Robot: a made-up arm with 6 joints.
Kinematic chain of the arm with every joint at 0, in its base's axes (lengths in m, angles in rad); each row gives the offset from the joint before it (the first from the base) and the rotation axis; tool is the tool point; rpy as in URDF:
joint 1: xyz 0 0 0.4 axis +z
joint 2: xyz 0 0 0 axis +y
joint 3: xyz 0.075 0 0.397 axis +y
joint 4: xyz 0.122 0 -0.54 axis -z
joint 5: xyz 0 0 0 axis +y
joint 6: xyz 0.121 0 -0.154 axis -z
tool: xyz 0 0 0 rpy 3.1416 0 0
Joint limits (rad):
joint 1: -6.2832..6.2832
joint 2: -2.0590..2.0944
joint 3: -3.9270..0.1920
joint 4: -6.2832..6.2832
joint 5: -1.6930..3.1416
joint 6: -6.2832..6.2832
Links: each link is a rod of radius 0.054 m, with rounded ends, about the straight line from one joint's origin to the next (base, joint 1, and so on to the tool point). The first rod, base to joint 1, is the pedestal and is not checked.
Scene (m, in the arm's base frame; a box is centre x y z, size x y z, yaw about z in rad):
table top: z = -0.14
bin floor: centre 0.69 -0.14 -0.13 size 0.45 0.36 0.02 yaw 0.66
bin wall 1: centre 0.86 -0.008 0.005 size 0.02 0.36 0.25 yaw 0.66
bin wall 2: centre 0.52 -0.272 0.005 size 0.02 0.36 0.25 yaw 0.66
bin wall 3: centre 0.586 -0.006 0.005 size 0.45 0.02 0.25 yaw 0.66
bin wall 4: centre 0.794 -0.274 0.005 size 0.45 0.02 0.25 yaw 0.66
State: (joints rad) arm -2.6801 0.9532 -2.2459 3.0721 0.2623 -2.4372
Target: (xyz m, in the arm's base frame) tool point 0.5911 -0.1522 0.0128
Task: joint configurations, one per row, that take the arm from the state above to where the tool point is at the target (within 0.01 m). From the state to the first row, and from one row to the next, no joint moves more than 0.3 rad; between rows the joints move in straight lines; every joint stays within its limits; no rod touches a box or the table.
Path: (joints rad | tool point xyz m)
1: -2.3909 0.8785 -2.1160 3.1273 0.1413 -2.4372 | -0.7554 -0.7028 0.3861
2: -2.1017 0.8039 -1.9862 3.1825 0.0202 -2.4372 | -0.4941 -0.8510 0.3616
3: -1.8126 0.7292 -1.8563 3.2378 -0.1008 -2.4372 | -0.2100 -0.9059 0.3417
4: -1.5234 0.6546 -1.7265 3.2930 -0.2218 -2.4372 | 0.0641 -0.8684 0.3270
5: -1.2342 0.5799 -1.5966 3.3482 -0.3429 -2.4372 | 0.2986 -0.7505 0.3178
6: -0.9450 0.5053 -1.4668 3.4034 -0.4639 -2.4372 | 0.4712 -0.5738 0.3140
7: -0.6559 0.4306 -1.3369 3.4587 -0.5849 -2.4372 | 0.5693 -0.3650 0.3155
8: -0.3667 0.3560 -1.2071 3.5139 -0.7060 -2.4372 | 0.5911 -0.1522 0.3218
9: -0.3645 0.6155 -1.2736 3.5300 -0.5496 -2.4372 | 0.6082 -0.1576 0.1704
10: -0.3624 0.8751 -1.3401 3.5462 -0.3932 -2.4372 | 0.5911 -0.1522 0.0128

